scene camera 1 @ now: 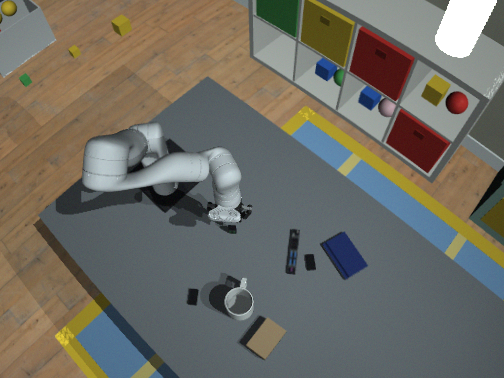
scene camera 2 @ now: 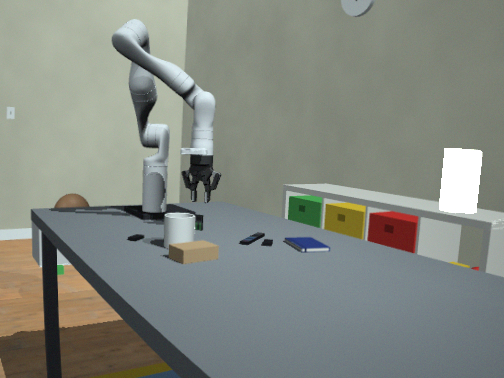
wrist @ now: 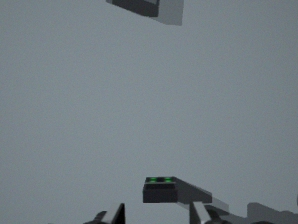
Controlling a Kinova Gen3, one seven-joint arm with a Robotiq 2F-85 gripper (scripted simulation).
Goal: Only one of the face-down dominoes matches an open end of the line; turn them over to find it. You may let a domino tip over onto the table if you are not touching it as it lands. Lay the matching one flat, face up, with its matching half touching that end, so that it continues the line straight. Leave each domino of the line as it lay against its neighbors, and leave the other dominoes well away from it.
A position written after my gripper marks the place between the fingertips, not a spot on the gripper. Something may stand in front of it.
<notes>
In view: my gripper (scene camera 2: 200, 202), a dark domino (wrist: 156, 189), a white mug (scene camera 2: 179, 229) and a tan box (scene camera 2: 197, 251).
The tan box also shows in scene camera 1 (scene camera 1: 265, 339). The wrist view misses the white mug: it is out of frame. The wrist view misses the tan box: it is out of frame.
</notes>
